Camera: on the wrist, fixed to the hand. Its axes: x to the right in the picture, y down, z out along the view.
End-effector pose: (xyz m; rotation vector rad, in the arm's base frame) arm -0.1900 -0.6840 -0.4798 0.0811 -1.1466 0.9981
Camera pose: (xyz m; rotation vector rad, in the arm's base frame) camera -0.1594 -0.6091 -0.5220 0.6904 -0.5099 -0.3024
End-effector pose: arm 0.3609 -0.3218 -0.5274 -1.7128 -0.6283 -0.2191
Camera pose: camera 0.4093 -0.3988 -0.5351 -0.8185 -1.5480 -1.4270
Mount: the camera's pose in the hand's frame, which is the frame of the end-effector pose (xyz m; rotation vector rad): 0.0146 0.0405 -0.0805 0.0467 0.2918 -1.4920
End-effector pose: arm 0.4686 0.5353 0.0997 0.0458 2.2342 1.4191
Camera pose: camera 0.4129 0.4902 0.1563 -1.5156 1.6230 0.4913
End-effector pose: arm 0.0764 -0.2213 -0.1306 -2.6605 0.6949 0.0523
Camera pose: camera 0.0649 -0.2910 -0.0727 -2.4645 -1.2589 -0.7181
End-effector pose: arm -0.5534 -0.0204 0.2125 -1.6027 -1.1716 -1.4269
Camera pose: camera -0.5455 -0.1060 0.2431 0.1890 2.1591 2.1311
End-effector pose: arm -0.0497 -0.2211 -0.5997 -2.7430 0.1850 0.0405
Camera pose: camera -0.0405 -0.2908 -0.5415 -2.1432 -1.6765 -0.7189
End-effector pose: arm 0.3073 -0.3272 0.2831 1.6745 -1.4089 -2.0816
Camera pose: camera 0.3501 -0.4048 0.3052 -2.0718 -0.0777 1.1701
